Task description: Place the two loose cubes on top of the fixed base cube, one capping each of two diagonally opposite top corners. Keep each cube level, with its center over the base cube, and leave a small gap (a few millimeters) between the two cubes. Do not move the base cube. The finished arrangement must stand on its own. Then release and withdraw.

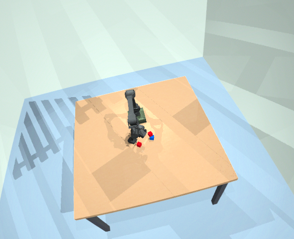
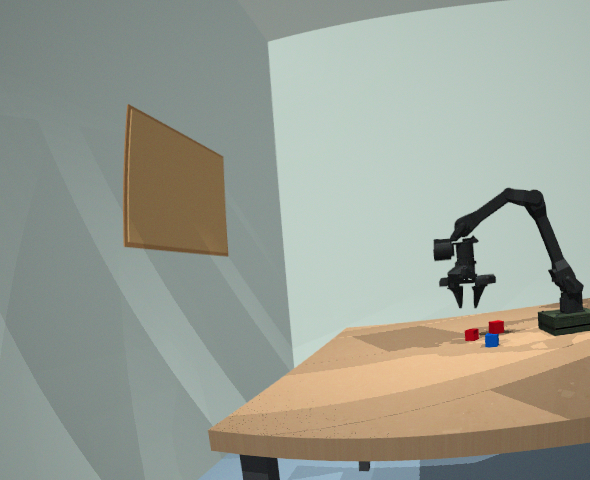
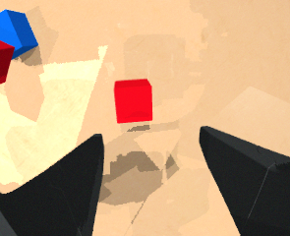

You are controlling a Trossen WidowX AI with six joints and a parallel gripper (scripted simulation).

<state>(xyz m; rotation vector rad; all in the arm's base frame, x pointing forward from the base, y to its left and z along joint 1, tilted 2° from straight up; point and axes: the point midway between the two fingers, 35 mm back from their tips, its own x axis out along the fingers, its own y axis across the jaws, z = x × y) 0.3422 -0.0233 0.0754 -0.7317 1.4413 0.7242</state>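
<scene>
Right now my gripper tip is 12 cm to the right of the blue cube, 9 cm above it and 6 cm past it.
</scene>
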